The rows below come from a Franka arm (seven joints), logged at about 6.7 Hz.
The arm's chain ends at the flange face. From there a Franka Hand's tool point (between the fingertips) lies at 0.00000 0.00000 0.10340 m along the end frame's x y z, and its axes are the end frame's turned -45 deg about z.
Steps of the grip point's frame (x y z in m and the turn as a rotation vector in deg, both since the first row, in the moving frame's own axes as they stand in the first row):
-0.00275 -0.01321 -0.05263 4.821 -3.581 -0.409
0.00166 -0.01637 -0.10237 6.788 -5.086 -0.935
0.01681 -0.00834 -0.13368 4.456 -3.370 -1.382
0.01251 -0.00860 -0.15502 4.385 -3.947 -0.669
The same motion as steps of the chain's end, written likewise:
-0.00058 -0.00586 -0.05206 0.877 -5.941 -0.409
0.00471 -0.01071 -0.10124 1.203 -8.396 -0.935
0.01598 -0.01652 -0.13319 0.768 -5.534 -1.382
0.01338 -0.01443 -0.15447 0.310 -5.892 -0.669

